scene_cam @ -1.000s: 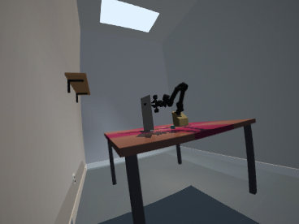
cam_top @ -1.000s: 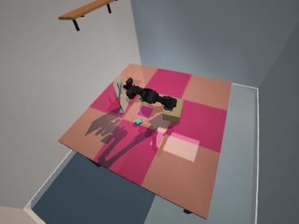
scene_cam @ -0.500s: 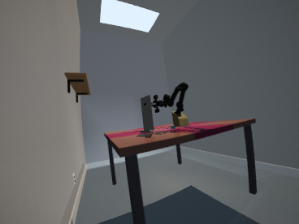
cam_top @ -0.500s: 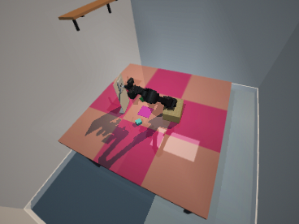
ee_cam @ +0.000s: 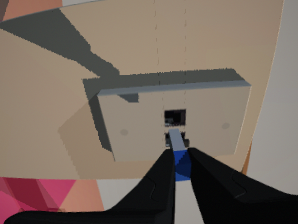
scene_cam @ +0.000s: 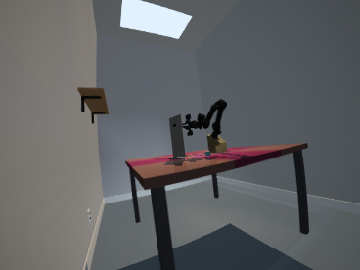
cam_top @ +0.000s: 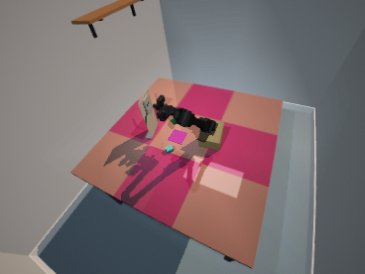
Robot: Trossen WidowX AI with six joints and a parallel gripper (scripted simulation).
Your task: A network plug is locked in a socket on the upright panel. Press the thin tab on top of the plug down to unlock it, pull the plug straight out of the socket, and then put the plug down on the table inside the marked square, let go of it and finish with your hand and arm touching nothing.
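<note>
My gripper tip is 11 cm above the pale panel and 6 cm short of it. Also, from my gripper tip: grey network plug (right at my gripper tip).
</note>
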